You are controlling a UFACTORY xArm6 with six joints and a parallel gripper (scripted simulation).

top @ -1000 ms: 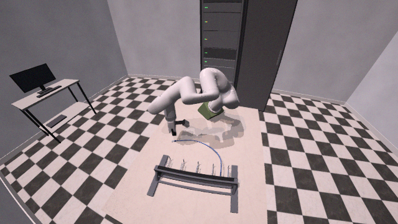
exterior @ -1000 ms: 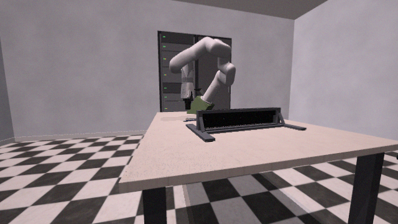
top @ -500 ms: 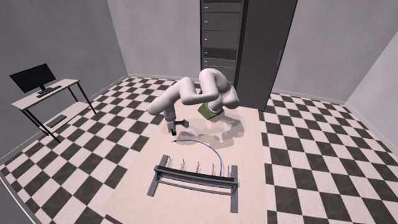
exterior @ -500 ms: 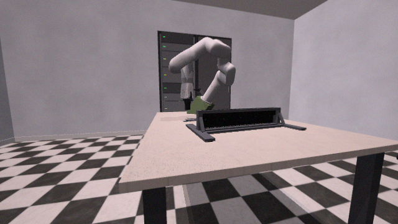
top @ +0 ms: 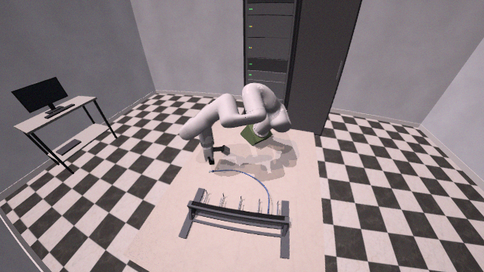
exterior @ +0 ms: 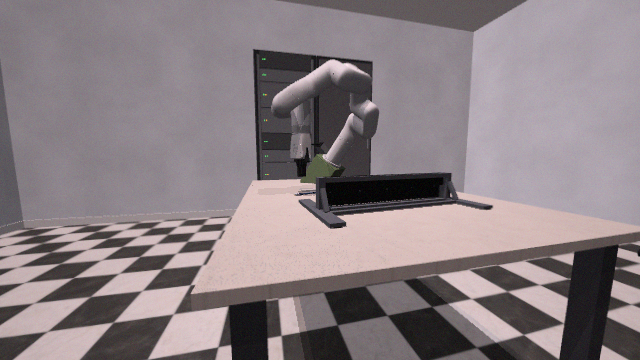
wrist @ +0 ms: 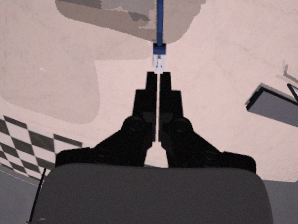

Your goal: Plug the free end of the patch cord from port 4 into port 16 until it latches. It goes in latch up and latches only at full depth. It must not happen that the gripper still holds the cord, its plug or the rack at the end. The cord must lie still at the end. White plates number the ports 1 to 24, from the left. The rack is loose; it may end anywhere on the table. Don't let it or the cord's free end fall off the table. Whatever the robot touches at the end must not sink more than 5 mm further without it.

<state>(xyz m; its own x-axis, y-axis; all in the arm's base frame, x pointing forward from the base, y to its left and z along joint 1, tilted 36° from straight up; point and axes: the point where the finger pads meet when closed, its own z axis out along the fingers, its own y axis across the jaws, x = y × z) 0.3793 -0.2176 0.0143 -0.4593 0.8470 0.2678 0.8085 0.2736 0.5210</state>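
Now: the free plug end 10 mm ahead of my hand, 20 mm to the right of it and 90 mm below it.
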